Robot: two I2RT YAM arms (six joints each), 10 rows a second.
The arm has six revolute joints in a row. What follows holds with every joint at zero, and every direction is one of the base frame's.
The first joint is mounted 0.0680 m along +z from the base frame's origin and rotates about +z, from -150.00 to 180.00 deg.
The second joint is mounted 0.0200 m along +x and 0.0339 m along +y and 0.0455 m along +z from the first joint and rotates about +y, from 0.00 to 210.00 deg.
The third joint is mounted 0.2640 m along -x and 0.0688 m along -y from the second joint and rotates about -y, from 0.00 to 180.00 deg.
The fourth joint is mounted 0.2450 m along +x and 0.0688 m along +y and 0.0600 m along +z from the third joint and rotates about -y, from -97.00 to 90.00 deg.
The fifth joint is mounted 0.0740 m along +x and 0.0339 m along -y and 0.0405 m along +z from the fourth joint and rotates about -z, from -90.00 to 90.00 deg.
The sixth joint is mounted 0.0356 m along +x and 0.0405 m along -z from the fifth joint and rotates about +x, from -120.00 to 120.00 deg.
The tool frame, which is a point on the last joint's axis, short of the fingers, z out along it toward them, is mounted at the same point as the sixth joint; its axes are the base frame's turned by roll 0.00, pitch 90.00 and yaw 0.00 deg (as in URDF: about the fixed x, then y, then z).
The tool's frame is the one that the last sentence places.
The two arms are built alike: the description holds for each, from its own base.
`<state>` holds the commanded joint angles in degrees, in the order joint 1, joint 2, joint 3, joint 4, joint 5, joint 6, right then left.
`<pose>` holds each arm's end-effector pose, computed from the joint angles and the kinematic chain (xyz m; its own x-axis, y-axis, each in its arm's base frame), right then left.
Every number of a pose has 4 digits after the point.
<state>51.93 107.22 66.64 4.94 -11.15 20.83 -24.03 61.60 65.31 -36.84 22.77 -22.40</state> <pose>0.2485 0.3284 0.1884 -0.6449 -0.2576 -0.7195 -0.6847 0.6129 0.3943 0.1994 -0.1040 0.3631 -0.7174 -0.0649 -0.6936 0.4306 0.7414 -0.5147</pose>
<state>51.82 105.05 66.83 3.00 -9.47 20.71 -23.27 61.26 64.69 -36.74 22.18 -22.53</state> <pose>0.2472 0.3238 0.2011 -0.6370 -0.2458 -0.7306 -0.6769 0.6318 0.3777 0.1999 -0.1006 0.3608 -0.7172 -0.0778 -0.6925 0.4123 0.7538 -0.5117</pose>
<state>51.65 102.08 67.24 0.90 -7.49 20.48 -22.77 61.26 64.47 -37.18 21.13 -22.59</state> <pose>0.2453 0.3176 0.2199 -0.6200 -0.2246 -0.7517 -0.6701 0.6500 0.3584 0.2009 -0.0982 0.3587 -0.7203 -0.0863 -0.6883 0.3899 0.7703 -0.5045</pose>
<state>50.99 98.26 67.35 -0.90 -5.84 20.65 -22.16 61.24 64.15 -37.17 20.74 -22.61</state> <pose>0.2439 0.3068 0.2427 -0.6023 -0.1861 -0.7763 -0.6573 0.6675 0.3499 0.2020 -0.0959 0.3569 -0.7211 -0.0945 -0.6863 0.3754 0.7793 -0.5018</pose>
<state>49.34 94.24 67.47 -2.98 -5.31 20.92 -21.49 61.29 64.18 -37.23 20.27 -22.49</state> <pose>0.2453 0.2906 0.2657 -0.5904 -0.1417 -0.7946 -0.6390 0.6835 0.3529 0.2035 -0.0934 0.3567 -0.7182 -0.1029 -0.6882 0.3627 0.7887 -0.4964</pose>
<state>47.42 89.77 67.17 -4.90 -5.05 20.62 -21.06 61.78 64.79 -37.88 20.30 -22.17</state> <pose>0.2448 0.2711 0.2882 -0.5693 -0.1011 -0.8159 -0.6259 0.6967 0.3504 0.2053 -0.0923 0.3575 -0.7215 -0.1014 -0.6849 0.3568 0.7933 -0.4933</pose>
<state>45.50 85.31 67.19 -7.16 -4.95 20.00 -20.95 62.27 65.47 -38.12 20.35 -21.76</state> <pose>0.2424 0.2510 0.3107 -0.5430 -0.0664 -0.8371 -0.6168 0.7081 0.3439 0.2071 -0.0925 0.3593 -0.7195 -0.0967 -0.6877 0.3605 0.7944 -0.4889</pose>
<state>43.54 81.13 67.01 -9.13 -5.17 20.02 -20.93 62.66 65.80 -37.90 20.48 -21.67</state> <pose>0.2385 0.2311 0.3296 -0.5243 -0.0279 -0.8511 -0.6030 0.7178 0.3480 0.2088 -0.0932 0.3601 -0.7176 -0.0959 -0.6898 0.3639 0.7929 -0.4887</pose>
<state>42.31 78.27 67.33 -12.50 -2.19 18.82 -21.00 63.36 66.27 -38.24 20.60 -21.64</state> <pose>0.2348 0.2156 0.3408 -0.5038 -0.0227 -0.8635 -0.5663 0.7635 0.3104 0.2110 -0.0944 0.3598 -0.7244 -0.0917 -0.6833 0.3618 0.7931 -0.4900</pose>
